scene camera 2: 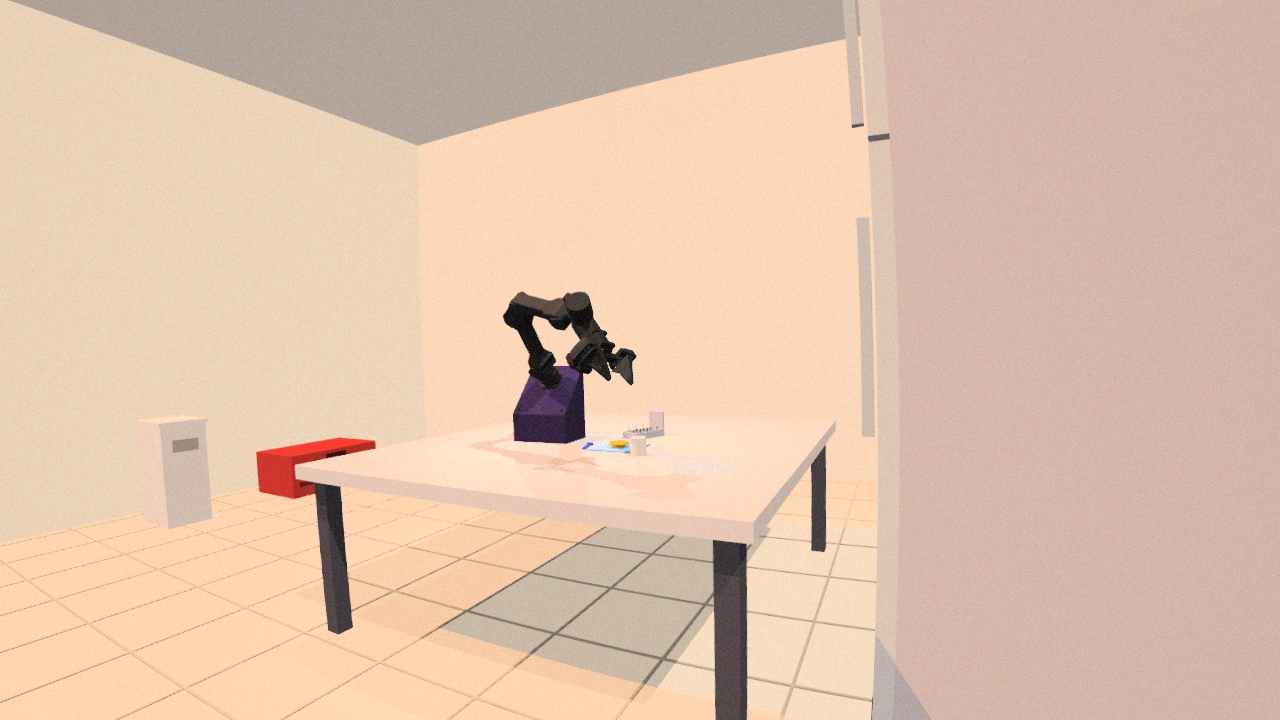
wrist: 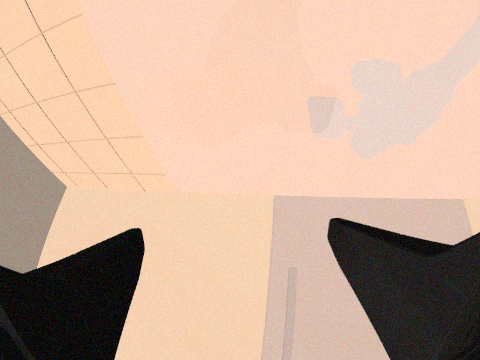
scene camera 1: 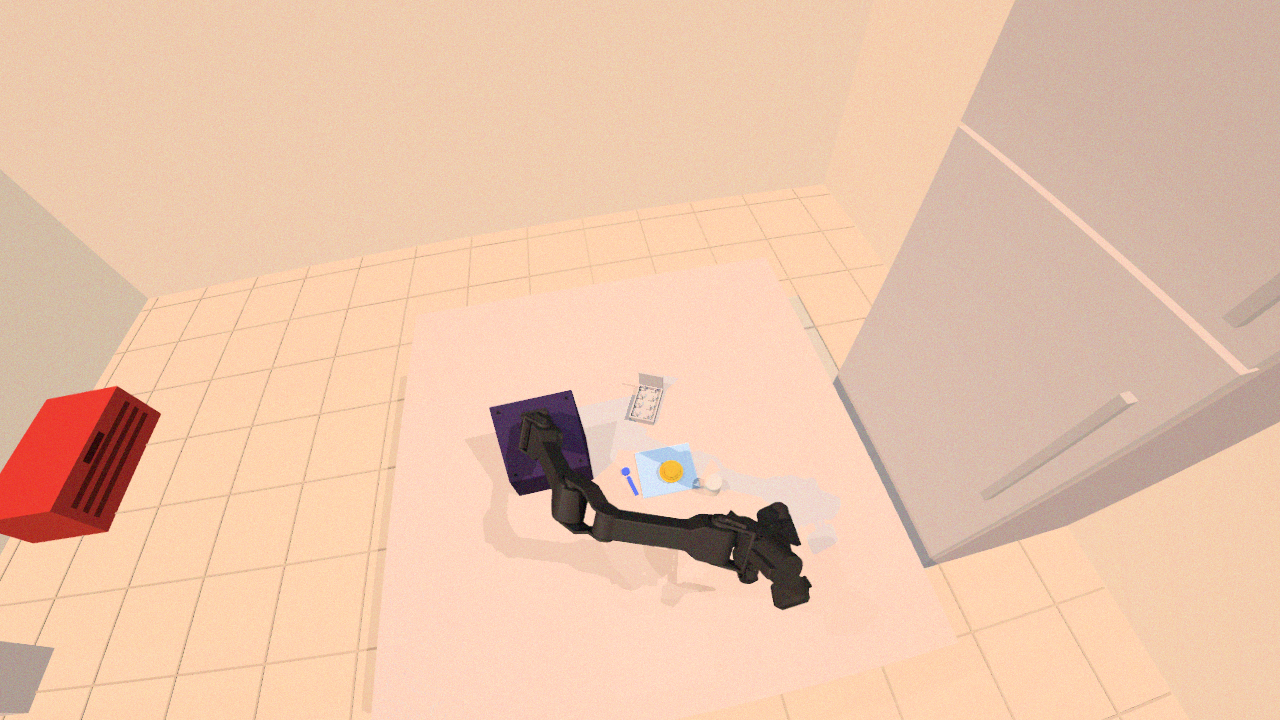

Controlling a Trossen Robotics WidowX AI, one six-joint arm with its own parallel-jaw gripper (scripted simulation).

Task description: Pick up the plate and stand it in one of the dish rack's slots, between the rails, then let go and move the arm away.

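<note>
In scene camera 1 you've got the gripper (scene camera 1: 804, 565), open and holding nothing, along with a dish rack (scene camera 1: 647, 400) and a light blue mat (scene camera 1: 648, 462). Scene camera 2 shows the gripper (scene camera 2: 621, 382) too. The wrist view has the gripper (wrist: 238, 235) as well, but the dish rack is out of frame in the wrist view.
</note>
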